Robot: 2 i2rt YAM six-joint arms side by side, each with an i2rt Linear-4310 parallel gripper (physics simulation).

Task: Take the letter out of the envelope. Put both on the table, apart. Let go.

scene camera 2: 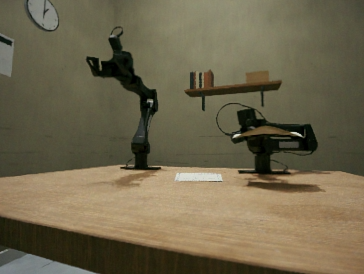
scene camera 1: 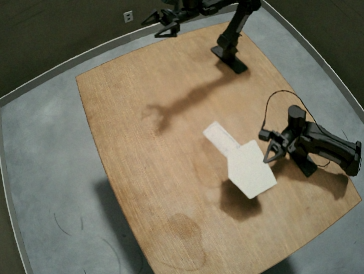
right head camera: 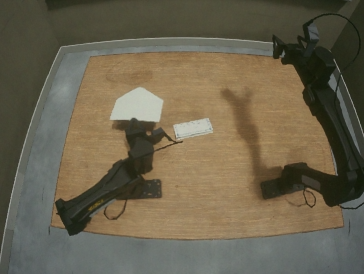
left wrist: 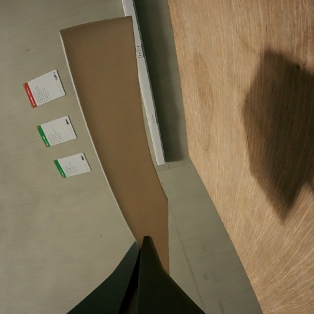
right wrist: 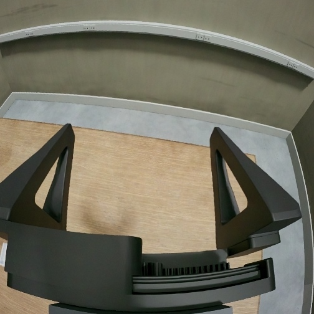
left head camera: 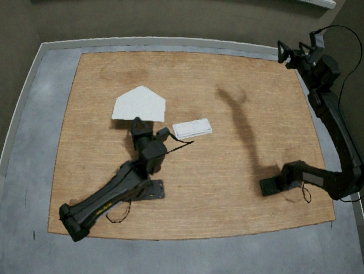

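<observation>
The white envelope (left head camera: 139, 106) (right head camera: 137, 106) (scene camera 1: 251, 170) (scene camera 2: 270, 131) is held in the air above the table, roughly level, its pointed flap away from the arm. In the left wrist view, the envelope (left wrist: 112, 120) looks like a long brown strip running from the fingertips. My left gripper (left head camera: 137, 120) (right head camera: 133, 120) (scene camera 1: 266, 161) (left wrist: 145, 244) is shut on its edge. The letter (left head camera: 192, 128) (right head camera: 193, 128) (scene camera 1: 220, 137) (scene camera 2: 198, 177), a folded white printed sheet, lies flat on the table, apart from the envelope. My right gripper (left head camera: 291, 46) (scene camera 1: 149, 30) (right wrist: 141, 129) is open and empty, high up.
The wooden table (left head camera: 200, 210) (right head camera: 200, 215) (scene camera 1: 125, 150) (scene camera 2: 150, 215) bears both arm bases. The envelope's shadow (scene camera 1: 240, 202) (left wrist: 280, 125) falls on the tabletop. A wall shelf (scene camera 2: 232, 89) with books is behind the arms in scene camera 2.
</observation>
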